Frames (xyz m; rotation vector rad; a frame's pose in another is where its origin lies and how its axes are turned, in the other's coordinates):
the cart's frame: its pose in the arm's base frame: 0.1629 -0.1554 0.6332 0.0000 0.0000 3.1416
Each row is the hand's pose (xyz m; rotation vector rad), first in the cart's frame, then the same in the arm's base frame.
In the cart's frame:
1: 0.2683 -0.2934 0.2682 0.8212 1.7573 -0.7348
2: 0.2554 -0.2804 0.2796 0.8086 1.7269 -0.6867
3: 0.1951 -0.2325 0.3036 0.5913 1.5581 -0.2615
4: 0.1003 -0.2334 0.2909 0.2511 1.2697 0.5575
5: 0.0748 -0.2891 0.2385 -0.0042 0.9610 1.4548
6: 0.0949 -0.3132 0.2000 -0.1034 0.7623 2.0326
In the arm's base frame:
1: -0.1054 0.1380 0.9014 -1.9314 0.9025 1.3470
2: -0.0925 0.1250 0.9128 -1.9314 0.9044 1.4131
3: -0.0322 0.0771 0.9368 -2.0209 0.7669 1.9476
4: 0.0626 0.0780 0.9241 1.5839 -0.3132 -2.0676
5: 0.0881 0.1337 0.8717 0.9628 0.0042 -1.4685
6: 0.0680 0.1578 0.8332 0.6592 0.0894 -0.9883

